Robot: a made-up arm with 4 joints. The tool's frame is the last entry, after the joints.
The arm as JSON. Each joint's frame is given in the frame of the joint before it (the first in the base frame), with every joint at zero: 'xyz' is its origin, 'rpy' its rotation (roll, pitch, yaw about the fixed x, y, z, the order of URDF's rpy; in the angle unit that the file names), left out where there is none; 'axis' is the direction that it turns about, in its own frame. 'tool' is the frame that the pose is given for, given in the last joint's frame.
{
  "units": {
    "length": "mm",
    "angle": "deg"
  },
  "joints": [
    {
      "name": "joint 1",
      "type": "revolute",
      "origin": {
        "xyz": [
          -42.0,
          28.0,
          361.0
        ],
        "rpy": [
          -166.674,
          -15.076,
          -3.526
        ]
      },
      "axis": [
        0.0,
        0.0,
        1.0
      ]
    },
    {
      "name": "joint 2",
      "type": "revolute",
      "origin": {
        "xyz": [
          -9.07,
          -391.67,
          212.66
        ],
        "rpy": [
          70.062,
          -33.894,
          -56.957
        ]
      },
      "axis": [
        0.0,
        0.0,
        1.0
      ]
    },
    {
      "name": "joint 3",
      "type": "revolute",
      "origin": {
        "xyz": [
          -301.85,
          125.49,
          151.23
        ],
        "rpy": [
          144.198,
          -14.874,
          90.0
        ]
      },
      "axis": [
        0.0,
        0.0,
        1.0
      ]
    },
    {
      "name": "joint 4",
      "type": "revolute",
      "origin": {
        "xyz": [
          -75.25,
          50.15,
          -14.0
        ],
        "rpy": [
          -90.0,
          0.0,
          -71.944
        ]
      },
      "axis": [
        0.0,
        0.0,
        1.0
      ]
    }
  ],
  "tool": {
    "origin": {
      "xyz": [
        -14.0,
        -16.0,
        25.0
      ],
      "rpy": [
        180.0,
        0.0,
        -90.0
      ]
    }
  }
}
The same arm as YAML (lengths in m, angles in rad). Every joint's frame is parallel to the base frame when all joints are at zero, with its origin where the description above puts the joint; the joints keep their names.
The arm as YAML. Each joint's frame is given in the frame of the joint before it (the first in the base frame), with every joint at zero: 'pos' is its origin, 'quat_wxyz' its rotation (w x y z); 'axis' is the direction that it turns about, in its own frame. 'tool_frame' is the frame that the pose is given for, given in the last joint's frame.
length_unit: m
angle_unit: rad
joints:
  - joint: joint 1
    pos: [-0.042, 0.028, 0.361]
    quat_wxyz: [1.0, 0.0, 0.0, 0.0]
    axis: [0.266795, 0.214496, -0.939581]
  - joint: joint 2
    pos: [0.048, 0.428, -0.115]
    quat_wxyz: [1.0, 0.0, 0.0, 0.0]
    axis: [-0.78387, 0.457983, -0.419284]
  - joint: joint 3
    pos: [-0.269, -0.219, -0.097]
    quat_wxyz: [1.0, 0.0, 0.0, 0.0]
    axis: "+x"
  - joint: joint 4
    pos: [-0.014, 0.071, 0.056]
    quat_wxyz: [1.0, 0.0, 0.0, 0.0]
    axis: "-z"
tool_frame:
  pos: [0.016, 0.014, -0.025]
  quat_wxyz: [1.0, 0.000001, 0.000003, -0.000004]

